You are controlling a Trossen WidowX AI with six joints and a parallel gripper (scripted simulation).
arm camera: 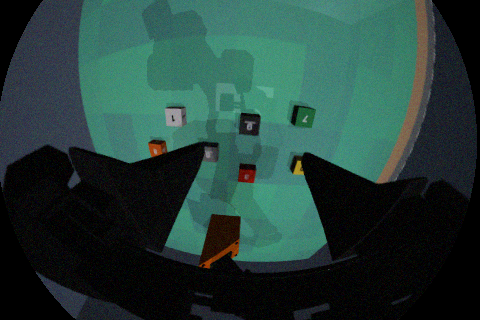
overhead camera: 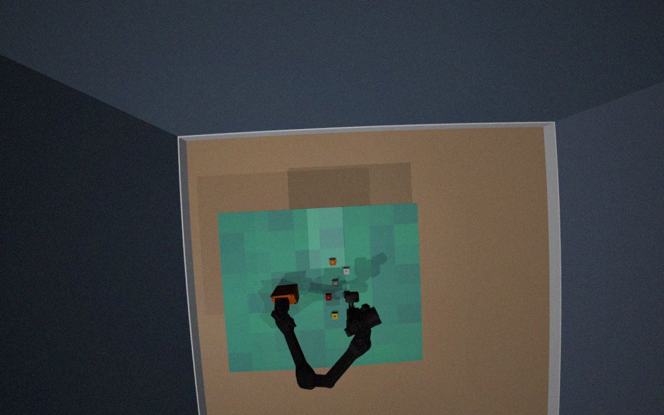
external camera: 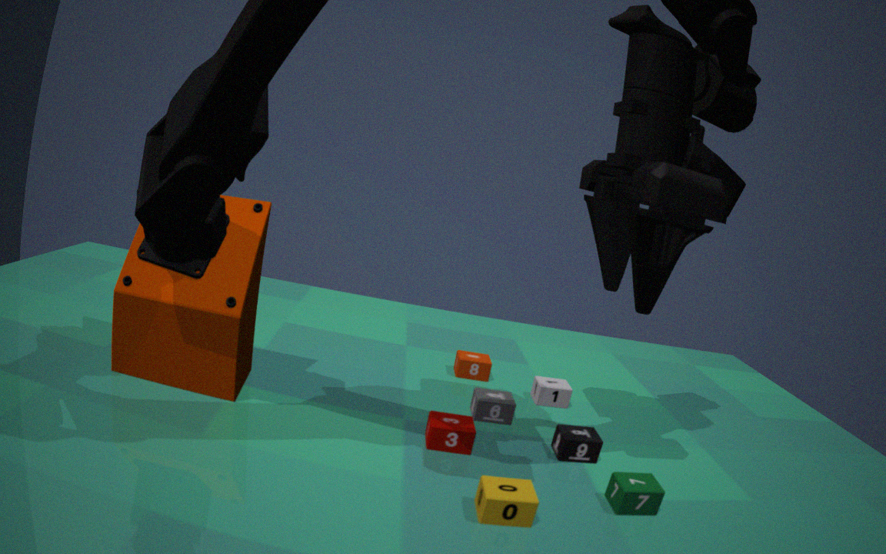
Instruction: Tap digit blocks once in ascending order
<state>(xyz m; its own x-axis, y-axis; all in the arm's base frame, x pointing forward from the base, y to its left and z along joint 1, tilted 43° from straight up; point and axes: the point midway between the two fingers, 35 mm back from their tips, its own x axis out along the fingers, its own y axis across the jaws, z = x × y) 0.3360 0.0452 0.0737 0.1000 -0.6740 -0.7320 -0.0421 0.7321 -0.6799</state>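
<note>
The yellow block lies 7 cm behind my gripper tip, 12 cm to the right of it and 12 cm below it. Also, from my gripper tip: red block: 11 cm behind, 1 cm to the right, 12 cm below; black block: 1 cm behind, 12 cm below; green block: 2 cm ahead, 9 cm to the right, 12 cm below.
</note>
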